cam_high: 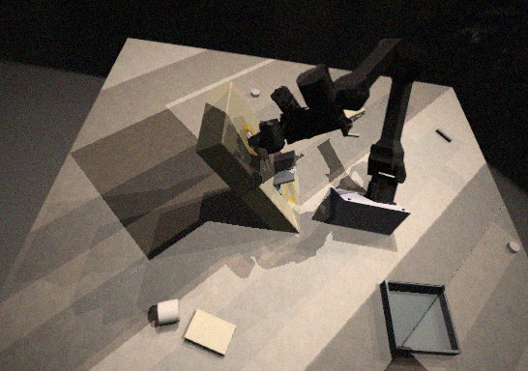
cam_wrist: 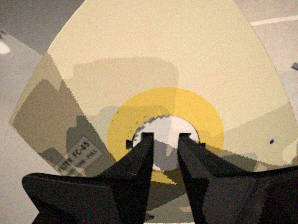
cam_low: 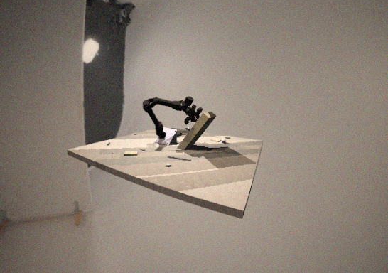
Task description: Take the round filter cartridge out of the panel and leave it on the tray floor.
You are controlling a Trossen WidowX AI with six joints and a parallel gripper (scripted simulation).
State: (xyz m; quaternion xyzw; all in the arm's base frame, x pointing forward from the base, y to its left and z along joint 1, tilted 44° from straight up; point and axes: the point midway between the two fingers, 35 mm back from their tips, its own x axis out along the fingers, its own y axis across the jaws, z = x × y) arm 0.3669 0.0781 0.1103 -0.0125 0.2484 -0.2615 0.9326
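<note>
My gripper tip is now 10 mm short of the pale round filter cartridge and 10 mm above it. The rest, counted from my gripper tip: cream service panel: 40 mm behind, 80 mm below; blue-grey tray: 430 mm behind, 300 mm to the left, 210 mm below.
</note>
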